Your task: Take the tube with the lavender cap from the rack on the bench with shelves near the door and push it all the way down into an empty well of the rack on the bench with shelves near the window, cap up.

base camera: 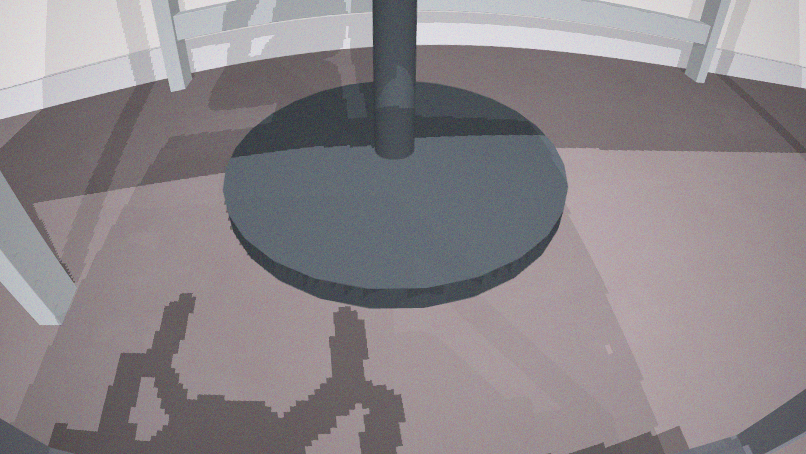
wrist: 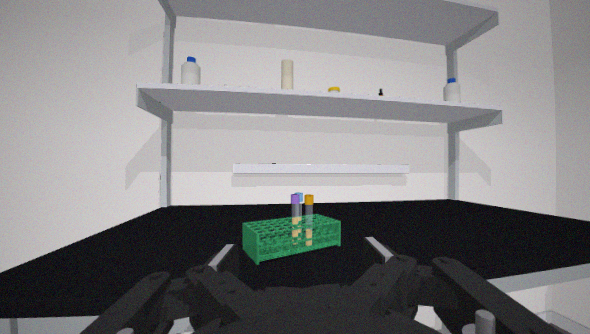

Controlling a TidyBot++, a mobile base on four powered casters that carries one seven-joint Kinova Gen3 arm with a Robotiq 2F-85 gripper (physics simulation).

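Places are measured from the arm's base along level axes (x ahead, y left, z up), in centimetres.
Where they show: gripper, fingertip midpoint: (wrist: 300, 254).
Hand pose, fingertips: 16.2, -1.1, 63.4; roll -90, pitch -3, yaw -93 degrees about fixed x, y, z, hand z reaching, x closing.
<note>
Things, the pixels of their centre, and the offset from my fingertips, as dx, dy, dz. "pt": a spot on its surface instead. Level surfaces: height alone.
- green rack, surface spot: (wrist: 250, 244) pt +27.9, +7.6, -9.0
- black bench top, its level: dz -11.6
- tube with a lavender cap, surface spot: (wrist: 295, 199) pt +31.3, -1.3, -0.7
- tube with an orange cap, surface spot: (wrist: 309, 200) pt +30.4, -4.2, -0.7
- light-blue cap, surface spot: (wrist: 300, 196) pt +34.3, -2.6, -0.4
- shelf, its level: dz +32.2
- beige cylinder, body centre: (wrist: 287, 82) +78.9, +0.0, +43.0
- yellow-lidded jar, body centre: (wrist: 333, 95) +77.7, -20.1, +37.1
- round stool base, body centre: (base camera: 394, 158) +43.4, +0.6, -101.5
A green rack (wrist: 250, 244) stands on the black bench top (wrist: 125, 250) in the wrist view, a little left of centre. A tube with a lavender cap (wrist: 295, 199) stands upright in it, cap up. A tube with an orange cap (wrist: 309, 200) stands just to its right, and a light-blue cap (wrist: 300, 196) shows partly hidden behind the lavender one. My gripper (wrist: 300, 254) is open and empty, with its fingertips apart on either side of the rack's image; the rack is beyond them. Whether this bench is the one near the door or the window cannot be told.
Above the bench, a shelf (wrist: 310, 104) holds white bottles with blue caps (wrist: 190, 73) (wrist: 452, 92), a beige cylinder (wrist: 287, 75) and a yellow-lidded jar (wrist: 334, 90). In the base camera view, a round stool base (base camera: 394, 225) stands ahead on the floor, between bench legs (base camera: 28, 253) (base camera: 707, 42).
</note>
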